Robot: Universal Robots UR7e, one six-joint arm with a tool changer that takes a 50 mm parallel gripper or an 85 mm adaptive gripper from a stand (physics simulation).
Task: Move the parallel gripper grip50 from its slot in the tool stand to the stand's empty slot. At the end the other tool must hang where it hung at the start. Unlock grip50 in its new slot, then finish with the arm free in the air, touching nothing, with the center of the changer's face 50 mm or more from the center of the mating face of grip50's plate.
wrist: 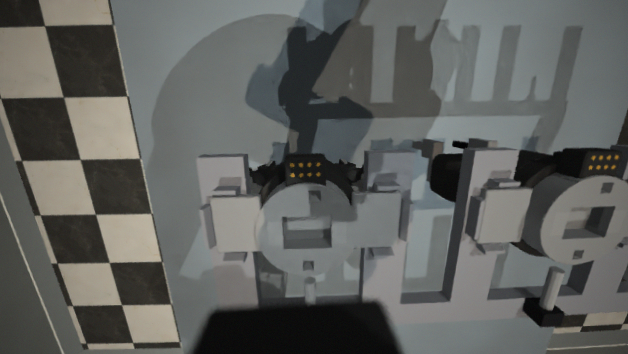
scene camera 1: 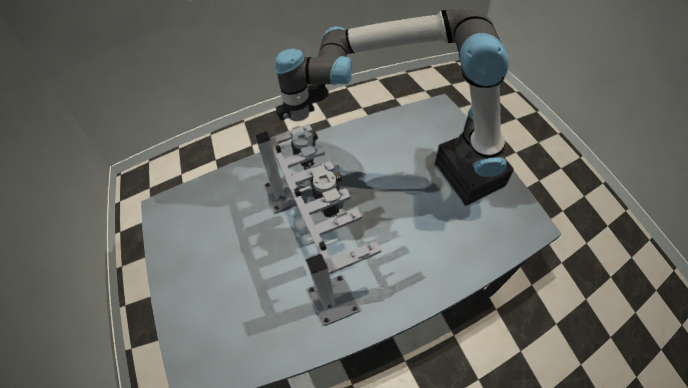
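Frame: origin at the arm's base, x ahead, y left, z up, level; millimetres.
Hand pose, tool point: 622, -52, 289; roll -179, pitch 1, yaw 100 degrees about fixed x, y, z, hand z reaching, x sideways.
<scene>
Each offset is from my tool point to the centre of the thing, as dx, dy, dz. "spot": to the spot under its first point. Level surfaces: height alone.
The arm's changer (scene camera 1: 300, 113) carries no gripper and hangs above the far end of the tool stand (scene camera 1: 308, 215) (wrist: 425, 307), apart from it. Below it, a round grey tool plate @[-4, -1, -189] (scene camera 1: 302, 145) (wrist: 270, 225) hangs in the far slot, with black tool parts showing on both sides. A second grey plate (scene camera 1: 325, 189) (wrist: 550, 230) hangs in the middle slot, with a black body below it. I cannot tell surely which is grip50. Both sets of fingers are mostly hidden or too small to judge. The near slot, between its two support arms (scene camera 1: 345, 220) (scene camera 1: 355, 257), is empty.
Two posts (scene camera 1: 270, 165) (scene camera 1: 324, 285) hold the stand on the blue table @[dz -400] (scene camera 1: 200, 310). A pin @[spot: +28, +185, -106] (wrist: 552, 290) rises behind the middle plate in the wrist view. A blurred dark block (wrist: 300, 332) fills the bottom of that view. The arm's base (scene camera 1: 465, 175) stands at the right.
</scene>
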